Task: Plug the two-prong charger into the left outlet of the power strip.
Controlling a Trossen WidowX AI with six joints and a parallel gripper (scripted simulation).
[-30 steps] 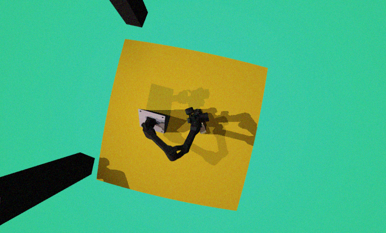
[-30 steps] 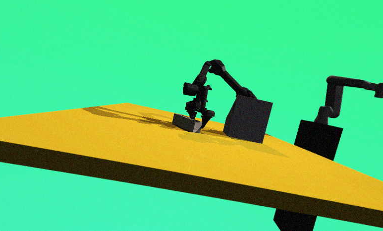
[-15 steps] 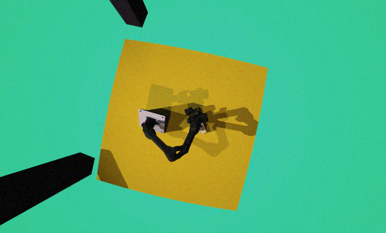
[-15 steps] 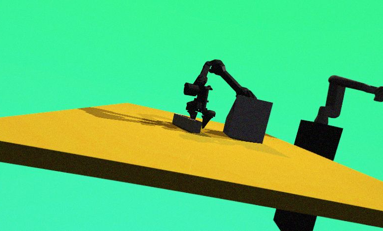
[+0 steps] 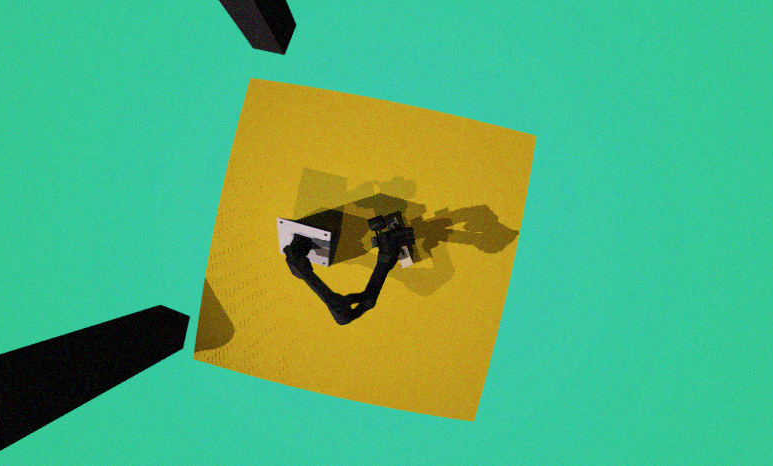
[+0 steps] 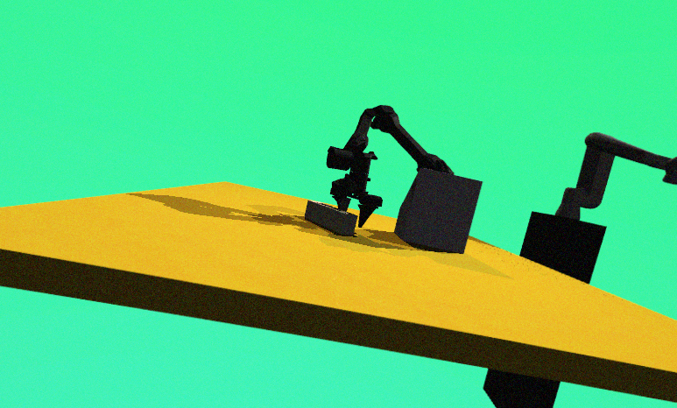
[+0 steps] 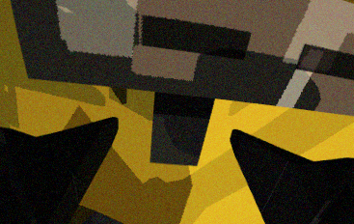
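My gripper tip is now 20 mm short of the black two-prong charger, 20 mm to the right of it and 10 mm below it.
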